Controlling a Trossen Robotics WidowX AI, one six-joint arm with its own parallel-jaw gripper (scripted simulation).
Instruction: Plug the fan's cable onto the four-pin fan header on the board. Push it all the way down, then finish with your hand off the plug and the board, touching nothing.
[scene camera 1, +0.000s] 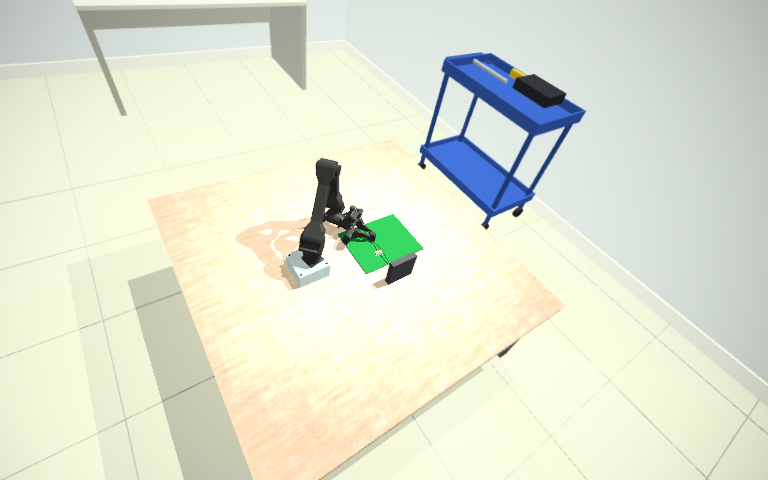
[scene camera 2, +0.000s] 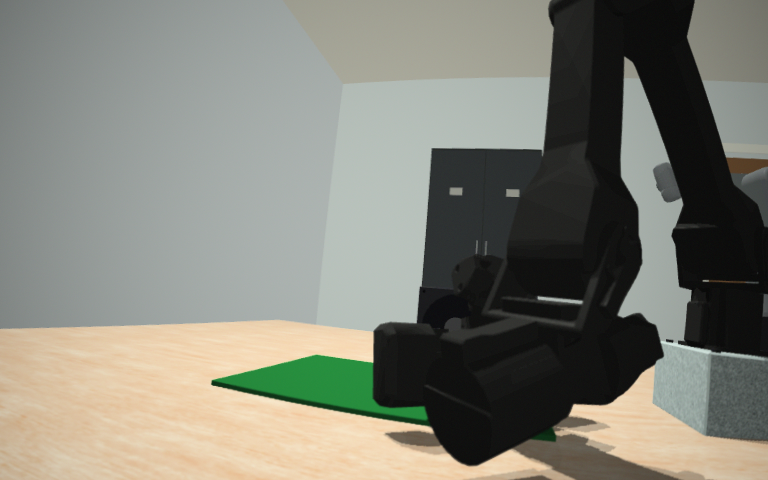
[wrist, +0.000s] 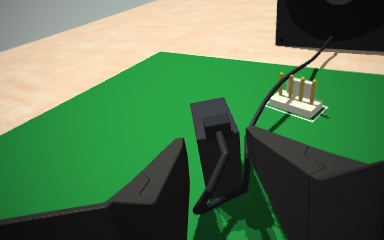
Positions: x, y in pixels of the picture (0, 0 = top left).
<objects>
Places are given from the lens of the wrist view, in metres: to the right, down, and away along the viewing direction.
my gripper (wrist: 215, 141): 0.01, 0.01, 0.11
black plug (wrist: 208, 116): 0.01, 0.00, 0.10
green board (wrist: 82, 152): -0.08, 0.02, 0.17
white four-pin header (wrist: 293, 105): 0.07, -0.01, 0.17
The marked spots on the black plug and the white four-pin header are 0.09 m apart.
</objects>
